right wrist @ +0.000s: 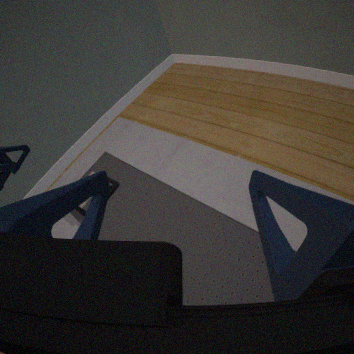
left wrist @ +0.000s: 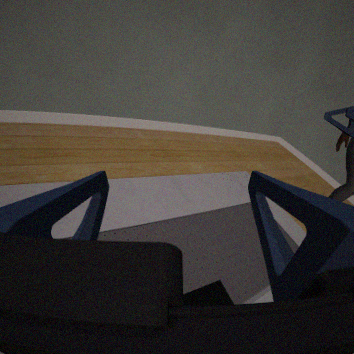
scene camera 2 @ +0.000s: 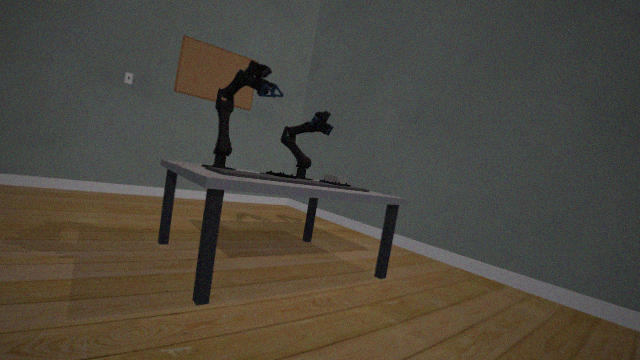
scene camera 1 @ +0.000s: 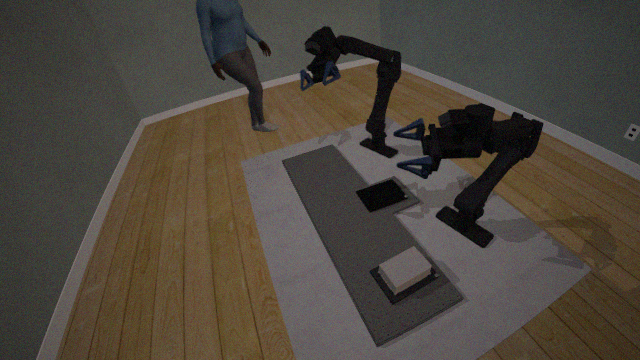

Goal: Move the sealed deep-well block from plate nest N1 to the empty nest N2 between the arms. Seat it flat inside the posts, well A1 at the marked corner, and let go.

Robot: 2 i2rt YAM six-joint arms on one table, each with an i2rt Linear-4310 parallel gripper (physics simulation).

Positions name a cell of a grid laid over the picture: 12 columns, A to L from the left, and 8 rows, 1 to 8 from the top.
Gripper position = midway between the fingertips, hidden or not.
My left gripper (scene camera 1: H4) is open, holding nothing. My right gripper (scene camera 1: F2) is open and holds nothing. Also in view: a pale block (scene camera 1: H7), a black nest (left wrist: H7) and a grey perforated plate (scene camera 1: G6).
My left gripper also shows in the left wrist view (left wrist: G5). My right gripper also shows in the right wrist view (right wrist: G5). The grey perforated plate also shows in the right wrist view (right wrist: H6) and in the left wrist view (left wrist: H6).
